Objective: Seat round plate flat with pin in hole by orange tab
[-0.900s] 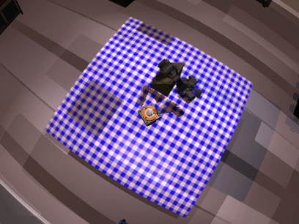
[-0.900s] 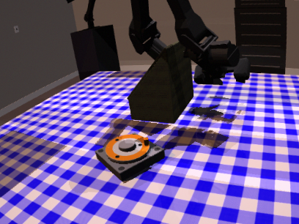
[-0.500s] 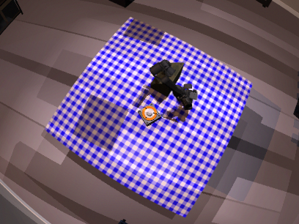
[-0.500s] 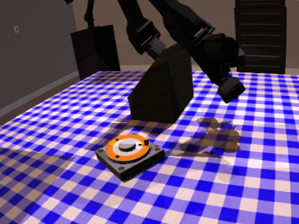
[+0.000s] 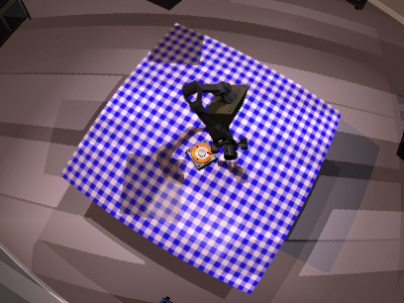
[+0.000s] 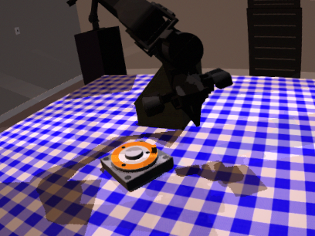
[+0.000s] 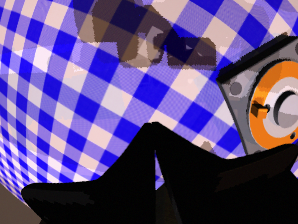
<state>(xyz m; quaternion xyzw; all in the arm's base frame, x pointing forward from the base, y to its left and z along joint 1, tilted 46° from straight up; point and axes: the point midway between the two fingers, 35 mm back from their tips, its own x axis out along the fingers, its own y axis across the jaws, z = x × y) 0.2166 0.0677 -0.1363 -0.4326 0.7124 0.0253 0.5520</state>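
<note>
Now: the round orange plate 10 cm to the right of my gripper tip, 7 cm ahead of it and 4 cm below it. The rest, counted from my gripper tip: dark square base: 12 cm to the right, 8 cm ahead, 6 cm below.
</note>
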